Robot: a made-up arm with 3 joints. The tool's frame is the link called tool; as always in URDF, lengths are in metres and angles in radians. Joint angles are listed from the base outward. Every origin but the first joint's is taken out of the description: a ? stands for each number. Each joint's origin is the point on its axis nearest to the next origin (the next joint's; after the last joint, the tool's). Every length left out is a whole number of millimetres.
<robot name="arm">
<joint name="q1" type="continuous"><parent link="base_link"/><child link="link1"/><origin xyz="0 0 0.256" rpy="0 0 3.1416"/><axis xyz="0 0 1"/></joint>
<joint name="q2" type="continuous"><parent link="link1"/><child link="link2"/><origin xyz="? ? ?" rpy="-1.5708 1.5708 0"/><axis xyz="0 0 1"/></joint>
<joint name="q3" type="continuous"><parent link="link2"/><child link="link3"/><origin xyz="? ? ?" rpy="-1.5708 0 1.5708"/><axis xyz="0 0 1"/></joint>
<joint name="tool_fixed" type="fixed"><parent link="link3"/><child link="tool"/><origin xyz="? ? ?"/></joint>
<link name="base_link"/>
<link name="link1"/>
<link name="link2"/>
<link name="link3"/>
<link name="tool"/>
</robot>
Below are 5 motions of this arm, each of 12 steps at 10 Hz.
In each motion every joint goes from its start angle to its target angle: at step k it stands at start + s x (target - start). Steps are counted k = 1, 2, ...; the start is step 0. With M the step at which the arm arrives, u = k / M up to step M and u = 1 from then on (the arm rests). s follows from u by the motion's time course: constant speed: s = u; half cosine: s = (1 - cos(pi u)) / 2; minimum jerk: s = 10 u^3 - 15 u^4 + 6 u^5.
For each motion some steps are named. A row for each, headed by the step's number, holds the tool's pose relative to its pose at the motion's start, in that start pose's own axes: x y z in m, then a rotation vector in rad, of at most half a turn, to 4 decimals.
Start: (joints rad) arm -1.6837 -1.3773 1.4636
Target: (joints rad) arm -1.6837 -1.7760 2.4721
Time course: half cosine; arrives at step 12
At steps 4, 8, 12:
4: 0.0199 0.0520 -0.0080 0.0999 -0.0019 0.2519
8: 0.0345 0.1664 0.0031 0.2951 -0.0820 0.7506
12: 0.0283 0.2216 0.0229 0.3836 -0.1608 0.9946

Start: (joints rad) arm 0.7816 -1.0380 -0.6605
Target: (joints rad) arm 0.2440 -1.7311 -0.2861
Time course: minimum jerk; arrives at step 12
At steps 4, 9, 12:
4: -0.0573 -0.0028 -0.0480 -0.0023 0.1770 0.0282
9: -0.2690 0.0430 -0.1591 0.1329 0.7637 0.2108
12: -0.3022 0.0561 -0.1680 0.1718 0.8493 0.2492

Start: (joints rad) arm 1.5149 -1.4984 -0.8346
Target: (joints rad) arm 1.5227 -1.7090 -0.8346
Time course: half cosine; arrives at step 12
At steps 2, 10, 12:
2: -0.0019 -0.0024 0.0003 -0.0108 0.0091 0.0000
10: -0.0269 -0.0327 0.0076 -0.1505 0.1265 -0.0002
12: -0.0288 -0.0350 0.0084 -0.1613 0.1356 -0.0003

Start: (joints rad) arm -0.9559 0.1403 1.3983
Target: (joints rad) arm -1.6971 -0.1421 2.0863
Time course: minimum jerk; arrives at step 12
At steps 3, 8, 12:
3: -0.0027 0.0310 -0.0008 0.0276 0.0135 -0.0049
8: 0.0516 0.2283 0.0063 0.2142 -0.0046 -0.0451
12: 0.0916 0.2777 0.0129 0.2592 -0.0456 -0.0596

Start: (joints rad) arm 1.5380 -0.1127 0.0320
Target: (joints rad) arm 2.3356 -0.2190 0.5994
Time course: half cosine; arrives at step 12
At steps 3, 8, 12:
3: 0.0535 0.0148 0.0036 -0.0129 0.0166 0.1991
8: 0.2210 0.1370 0.0120 -0.0715 0.0999 1.0164
12: 0.2594 0.2036 0.0124 -0.0990 0.1438 1.3530

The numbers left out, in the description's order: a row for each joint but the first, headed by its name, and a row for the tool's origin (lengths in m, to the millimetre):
q2: 0.059 0.331 0
q3: 0.218 0.005 0
tool: 0.107 -0.103 0

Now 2 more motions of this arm.
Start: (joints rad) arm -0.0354 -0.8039 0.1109
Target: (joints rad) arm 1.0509 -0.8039 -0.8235
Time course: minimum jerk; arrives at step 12
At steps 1, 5, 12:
1: 0.0010 -0.0014 0.0017 -0.0040 0.0004 -0.0009
5: 0.0816 -0.0674 0.1281 -0.2700 -0.0138 -0.0606
12: 0.2527 -0.0197 0.3880 -0.7153 -0.2662 -0.1341

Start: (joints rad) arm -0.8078 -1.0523 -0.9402
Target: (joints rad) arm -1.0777 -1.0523 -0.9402
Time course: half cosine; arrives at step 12
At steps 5, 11, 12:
5: -0.0361 -0.0021 -0.0404 0.0512 0.0702 -0.0496
11: -0.1017 0.0028 -0.1011 0.1359 0.1861 -0.1315
12: -0.1036 0.0031 -0.1027 0.1382 0.1893 -0.1338

